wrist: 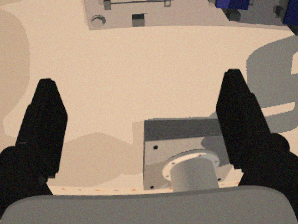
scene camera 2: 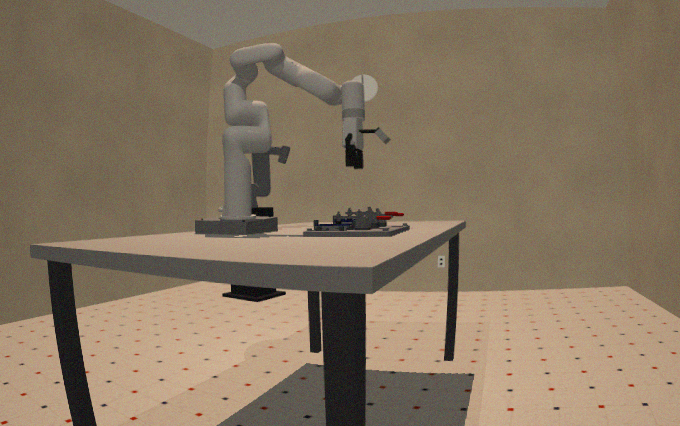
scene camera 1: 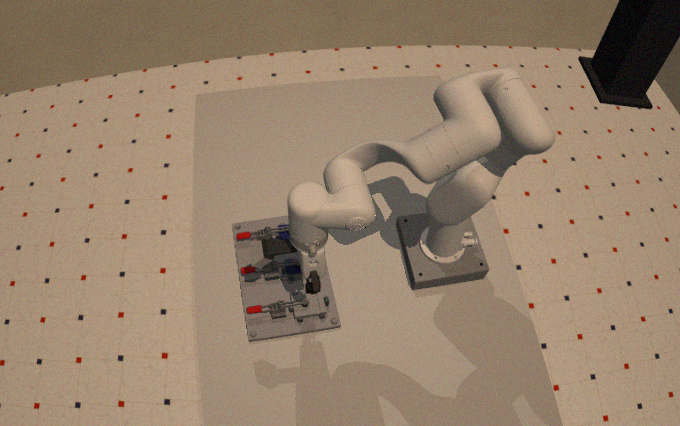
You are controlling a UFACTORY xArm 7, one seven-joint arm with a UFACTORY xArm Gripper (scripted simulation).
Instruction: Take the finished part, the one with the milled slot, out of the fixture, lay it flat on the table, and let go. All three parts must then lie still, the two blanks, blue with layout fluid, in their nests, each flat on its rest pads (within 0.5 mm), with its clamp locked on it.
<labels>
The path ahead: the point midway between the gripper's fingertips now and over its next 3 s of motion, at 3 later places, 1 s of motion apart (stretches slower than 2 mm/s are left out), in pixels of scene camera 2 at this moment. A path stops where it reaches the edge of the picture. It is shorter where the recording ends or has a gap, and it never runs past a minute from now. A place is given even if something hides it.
My gripper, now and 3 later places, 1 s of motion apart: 354, 167; 354, 186; 376, 186; 396, 192
</labels>
